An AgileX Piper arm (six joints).
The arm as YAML. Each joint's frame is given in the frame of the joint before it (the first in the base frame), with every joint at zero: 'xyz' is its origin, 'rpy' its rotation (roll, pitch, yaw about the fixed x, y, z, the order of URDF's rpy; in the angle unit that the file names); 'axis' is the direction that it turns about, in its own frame. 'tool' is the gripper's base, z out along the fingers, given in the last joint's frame.
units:
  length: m
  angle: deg
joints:
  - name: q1
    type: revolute
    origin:
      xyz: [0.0, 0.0, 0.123]
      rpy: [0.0, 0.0, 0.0]
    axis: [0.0, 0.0, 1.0]
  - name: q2
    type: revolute
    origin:
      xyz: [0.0, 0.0, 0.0]
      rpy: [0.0, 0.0, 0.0]
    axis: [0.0, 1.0, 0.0]
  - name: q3
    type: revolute
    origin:
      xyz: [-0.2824, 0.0, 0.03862]
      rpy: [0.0, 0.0, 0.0]
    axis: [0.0, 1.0, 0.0]
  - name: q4
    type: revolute
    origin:
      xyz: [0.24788, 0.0, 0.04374]
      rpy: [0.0, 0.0, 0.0]
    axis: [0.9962, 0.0, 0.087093]
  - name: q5
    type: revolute
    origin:
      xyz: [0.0, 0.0, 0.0]
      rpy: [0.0, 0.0, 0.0]
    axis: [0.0, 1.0, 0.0]
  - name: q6
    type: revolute
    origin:
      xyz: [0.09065, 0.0, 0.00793]
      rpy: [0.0, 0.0, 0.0]
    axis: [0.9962, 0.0, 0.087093]
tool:
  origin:
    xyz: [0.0, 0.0, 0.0]
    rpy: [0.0, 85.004, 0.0]
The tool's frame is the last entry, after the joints.
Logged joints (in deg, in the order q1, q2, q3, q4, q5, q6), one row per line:
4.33, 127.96, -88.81, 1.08, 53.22, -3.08
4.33, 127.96, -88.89, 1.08, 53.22, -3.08
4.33, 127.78, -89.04, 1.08, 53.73, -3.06
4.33, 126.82, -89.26, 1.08, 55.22, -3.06
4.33, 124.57, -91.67, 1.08, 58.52, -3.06
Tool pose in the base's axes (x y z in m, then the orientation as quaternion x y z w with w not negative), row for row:
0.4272, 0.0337, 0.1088, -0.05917, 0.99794, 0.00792, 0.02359
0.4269, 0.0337, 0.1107, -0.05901, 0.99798, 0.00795, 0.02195
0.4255, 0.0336, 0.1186, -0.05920, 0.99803, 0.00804, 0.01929
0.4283, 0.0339, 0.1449, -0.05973, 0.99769, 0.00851, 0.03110
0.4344, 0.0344, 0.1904, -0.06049, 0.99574, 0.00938, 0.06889
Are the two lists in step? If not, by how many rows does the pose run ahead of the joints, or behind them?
The pose runs 1 row ahead of the joints: the pose in row i belongs to the joints in row i + 1.
